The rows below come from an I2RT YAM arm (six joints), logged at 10 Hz.
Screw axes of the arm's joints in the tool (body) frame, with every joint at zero. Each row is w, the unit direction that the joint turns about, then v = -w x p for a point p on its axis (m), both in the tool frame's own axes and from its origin. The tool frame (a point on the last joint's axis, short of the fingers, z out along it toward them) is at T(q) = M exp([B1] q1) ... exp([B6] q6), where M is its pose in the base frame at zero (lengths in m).
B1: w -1 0 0 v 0 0.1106 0
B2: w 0 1 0 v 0.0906 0 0.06
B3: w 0 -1 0 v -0.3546 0 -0.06
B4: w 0 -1 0 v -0.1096 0 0
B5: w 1 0 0 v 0 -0.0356 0
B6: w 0 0 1 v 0 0 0
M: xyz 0.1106 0 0.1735 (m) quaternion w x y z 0.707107 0 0.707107 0
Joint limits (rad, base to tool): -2.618..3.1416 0..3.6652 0..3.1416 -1.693..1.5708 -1.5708..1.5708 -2.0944..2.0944
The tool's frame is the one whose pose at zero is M.
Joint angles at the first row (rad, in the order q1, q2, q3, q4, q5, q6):
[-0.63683, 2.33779, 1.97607, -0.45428, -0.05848, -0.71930]
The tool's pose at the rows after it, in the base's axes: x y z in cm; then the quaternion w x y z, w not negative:
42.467 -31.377 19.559 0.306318 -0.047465 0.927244 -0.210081
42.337 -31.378 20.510 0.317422 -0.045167 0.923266 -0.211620
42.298 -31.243 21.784 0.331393 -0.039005 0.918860 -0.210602
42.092 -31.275 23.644 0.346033 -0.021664 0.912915 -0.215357
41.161 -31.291 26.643 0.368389 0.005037 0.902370 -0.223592
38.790 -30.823 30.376 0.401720 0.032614 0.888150 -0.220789
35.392 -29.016 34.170 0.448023 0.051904 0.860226 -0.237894
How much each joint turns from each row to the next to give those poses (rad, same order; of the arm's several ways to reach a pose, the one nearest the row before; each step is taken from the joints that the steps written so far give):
[-0.00370, -0.00570, -0.00165, 0.00021, -0.00392, 0.00137]
[-0.00221, -0.01666, 0.00280, 0.00163, -0.01061, 0.00745]
[0.00078, -0.01804, 0.01258, -0.00725, -0.01231, 0.01994]
[-0.00269, -0.02236, 0.02563, -0.01503, 0.00227, 0.03537]
[-0.01094, -0.05255, 0.01479, -0.01544, 0.00184, 0.04941]
[-0.02405, -0.11089, -0.04855, -0.00302, -0.03305, 0.05817]
[-0.01714, -0.18305, -0.15644, 0.08501, -0.01536, 0.04730]

